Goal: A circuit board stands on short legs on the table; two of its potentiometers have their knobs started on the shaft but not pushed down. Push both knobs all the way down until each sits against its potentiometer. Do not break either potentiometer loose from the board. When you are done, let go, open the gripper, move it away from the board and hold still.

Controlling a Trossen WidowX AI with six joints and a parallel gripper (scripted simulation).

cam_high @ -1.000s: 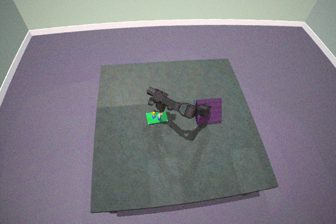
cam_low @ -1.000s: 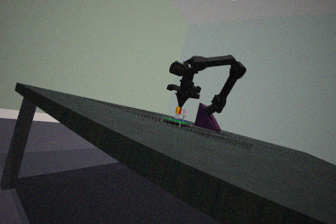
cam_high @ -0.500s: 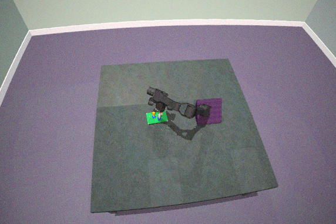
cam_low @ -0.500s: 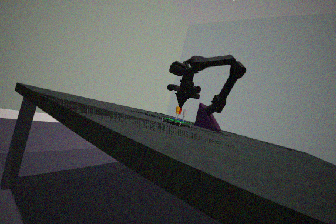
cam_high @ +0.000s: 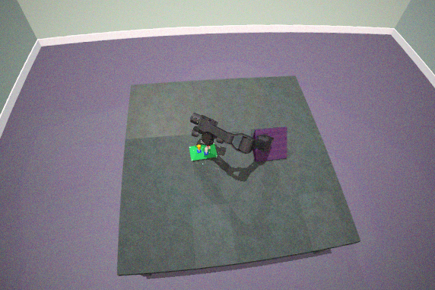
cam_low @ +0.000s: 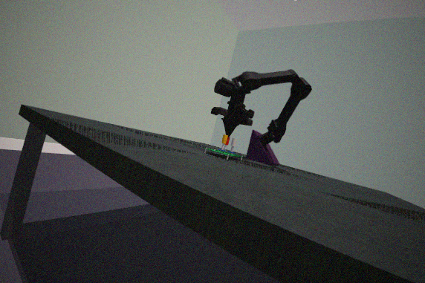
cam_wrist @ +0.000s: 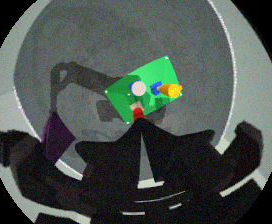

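My gripper tip is now 60 mm short of the orange knob, 20 mm to the right of it and 10 mm above it. From my gripper tip the other things lie so: red knob (20 mm below).
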